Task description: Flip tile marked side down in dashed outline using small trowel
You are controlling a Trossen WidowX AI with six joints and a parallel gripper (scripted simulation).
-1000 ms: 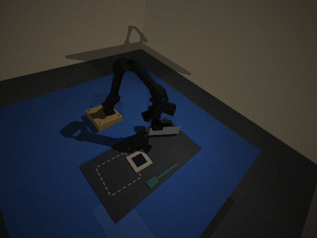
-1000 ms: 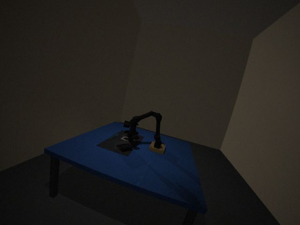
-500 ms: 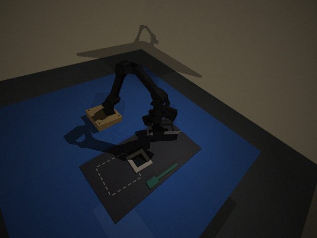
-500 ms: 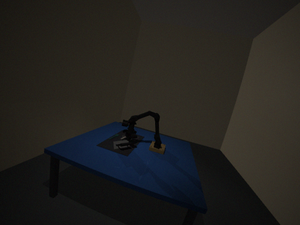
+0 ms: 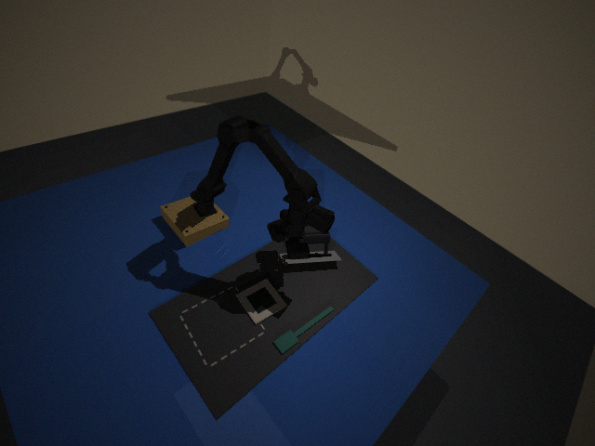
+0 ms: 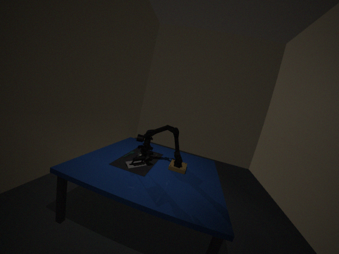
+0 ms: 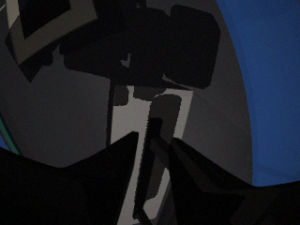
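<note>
My gripper tip is now 60 mm to the right of the trowel, 10 mm short of it and 10 mm above it. From my gripper tip the other things lie so: green long-handled tool: 220 mm ahead, 100 mm to the right, 60 mm below; then square tile: 150 mm to the right, 80 mm ahead, 60 mm below; then dark mat: 100 mm to the right, 80 mm below, 80 mm ahead.
</note>
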